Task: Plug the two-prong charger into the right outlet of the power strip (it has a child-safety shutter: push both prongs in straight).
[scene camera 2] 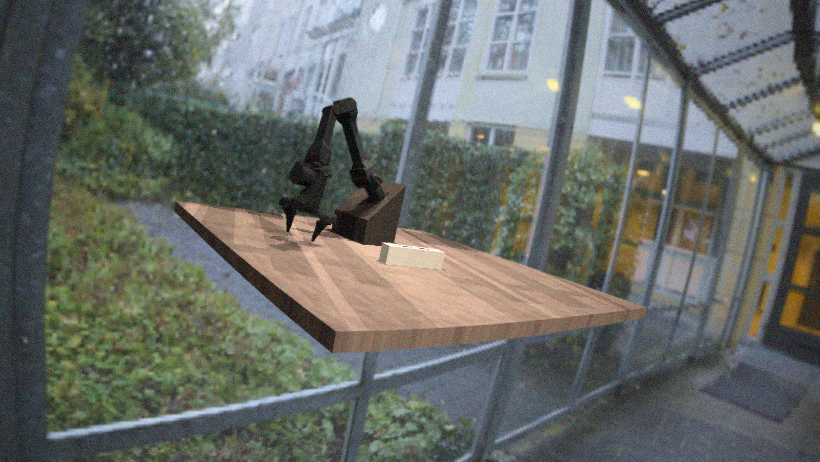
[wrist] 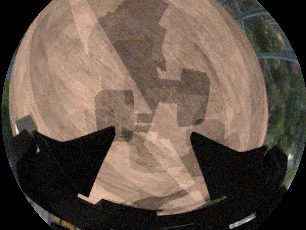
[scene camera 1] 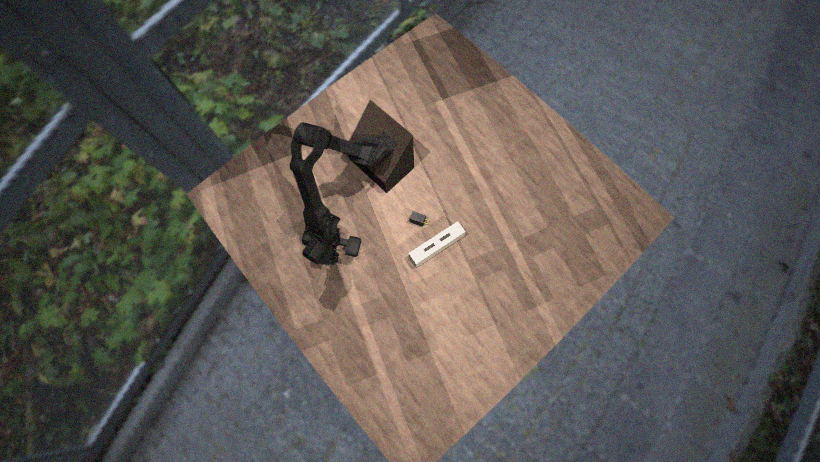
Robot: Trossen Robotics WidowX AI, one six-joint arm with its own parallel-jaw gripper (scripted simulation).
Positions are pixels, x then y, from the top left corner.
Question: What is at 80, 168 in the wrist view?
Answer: My gripper.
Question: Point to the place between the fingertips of my gripper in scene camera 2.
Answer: At 299, 236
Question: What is my gripper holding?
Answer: Nothing.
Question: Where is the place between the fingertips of my gripper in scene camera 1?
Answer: At 334, 248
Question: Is my gripper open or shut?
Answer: Open.
